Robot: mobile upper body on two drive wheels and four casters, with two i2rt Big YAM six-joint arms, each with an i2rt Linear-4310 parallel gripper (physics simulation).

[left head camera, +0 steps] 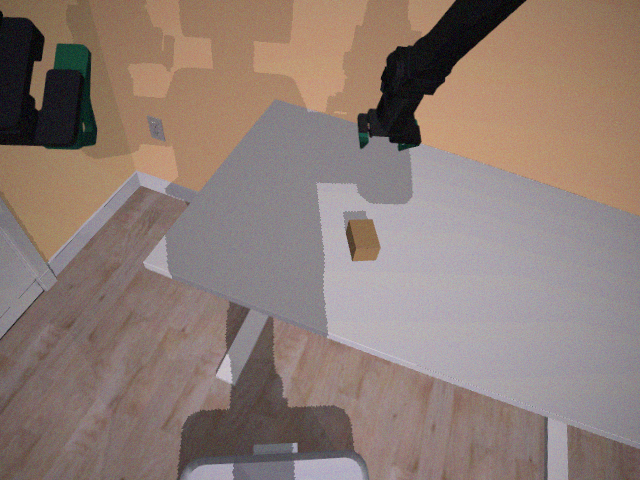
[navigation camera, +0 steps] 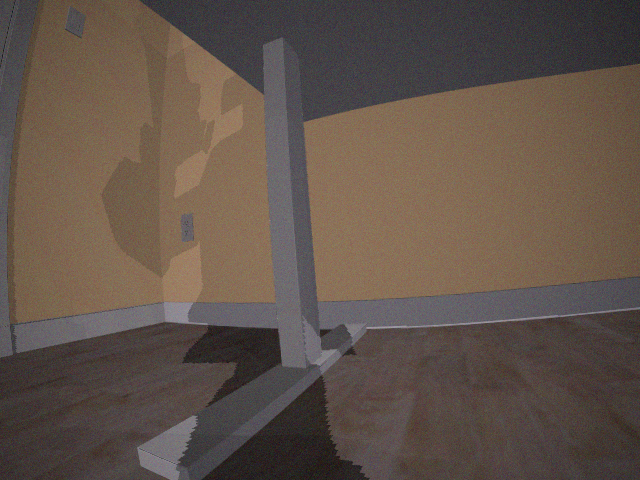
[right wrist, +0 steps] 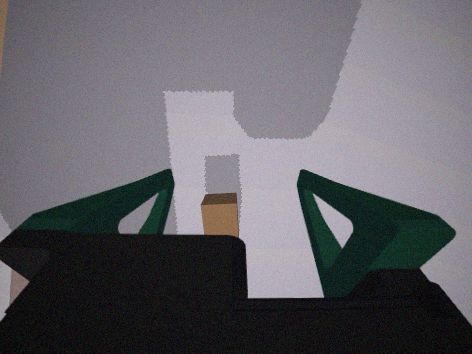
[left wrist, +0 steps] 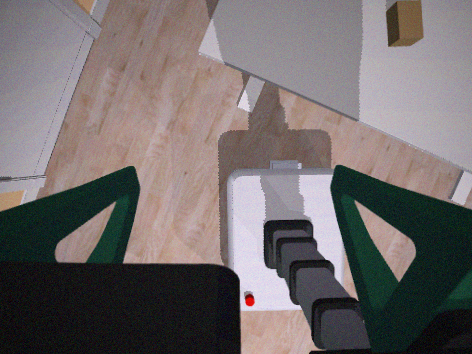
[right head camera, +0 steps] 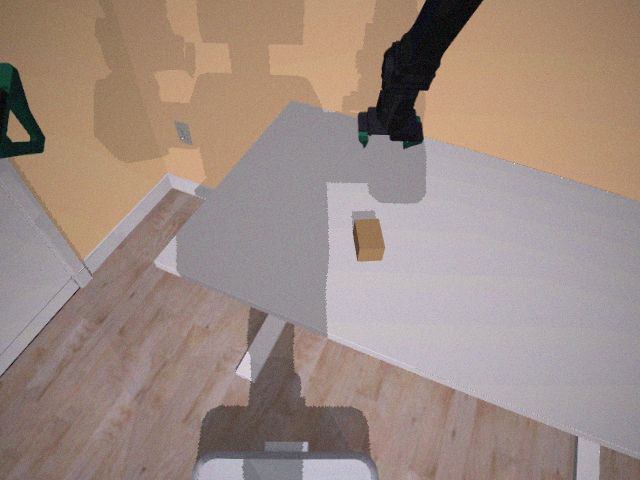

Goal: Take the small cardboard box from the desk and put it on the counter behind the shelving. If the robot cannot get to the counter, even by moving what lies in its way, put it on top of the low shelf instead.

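Frame: origin at the left arm's base, x ahead, y left, z up, level; centimetres.
Where they show: left gripper, fingertip midpoint: (left head camera: 31, 134) (left wrist: 235, 176); right gripper, fingertip midpoint: (left head camera: 379, 147) (right wrist: 235, 176) (right head camera: 383, 146).
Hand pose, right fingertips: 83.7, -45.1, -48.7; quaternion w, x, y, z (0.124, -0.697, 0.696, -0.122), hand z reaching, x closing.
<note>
Each offset is from my right fingertips to the top centre of the thing, as dx, dy, dz. "spot": to the spot under its first point. Level surfaces: height alone.
The small cardboard box @(-13.6, +2.6, -15.2) (left head camera: 362, 239) (right head camera: 369, 239) (left wrist: 406, 23) (right wrist: 220, 219) stands on the white desk @(dz -20.2) (left head camera: 491, 289) (right head camera: 491, 289) (left wrist: 410, 90) (right wrist: 400, 125), right of a shadow's edge. In the right wrist view its lower part is hidden by the gripper's black body. My right gripper (left head camera: 381, 143) (right head camera: 384, 143) (right wrist: 235, 176) is open and empty, above the desk and beyond the box in the head views. My left gripper (left wrist: 235, 176) is open and empty, high over the robot's base; it shows partly at the left edge of the head views. The counter, shelving and low shelf do not show clearly.
The robot's white base (left head camera: 310, 470) (right head camera: 320, 469) (left wrist: 245, 200) stands near the desk's front edge. A desk leg @(spot: +5.9, +25.7, -60.3) (navigation camera: 289, 206) with a long foot (navigation camera: 248, 397) stands ahead. A white door or panel (left head camera: 15, 268) (right head camera: 31, 268) (left wrist: 35, 90) is at the left. Orange walls (navigation camera: 465, 196) meet in a corner.
</note>
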